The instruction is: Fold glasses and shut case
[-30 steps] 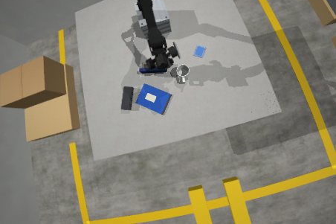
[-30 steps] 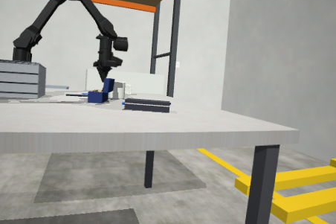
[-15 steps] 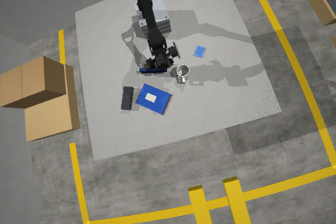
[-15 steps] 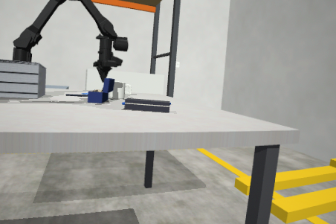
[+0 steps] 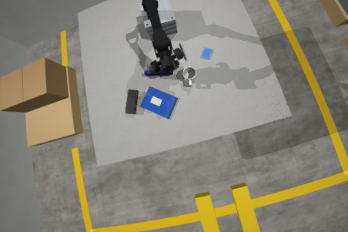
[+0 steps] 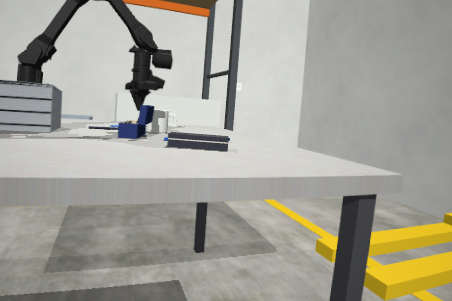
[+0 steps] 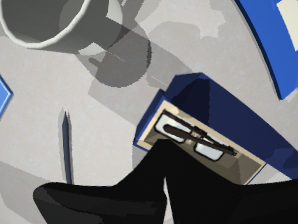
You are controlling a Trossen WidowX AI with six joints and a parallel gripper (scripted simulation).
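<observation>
The case lid is 20 mm ahead of my hand, 80 mm to the right of it and 40 mm below it. Round my hand: dark flat box (140 mm ahead, 310 mm to the right, 100 mm below); then small blue pad (50 mm behind, 260 mm to the left, 110 mm below).
</observation>
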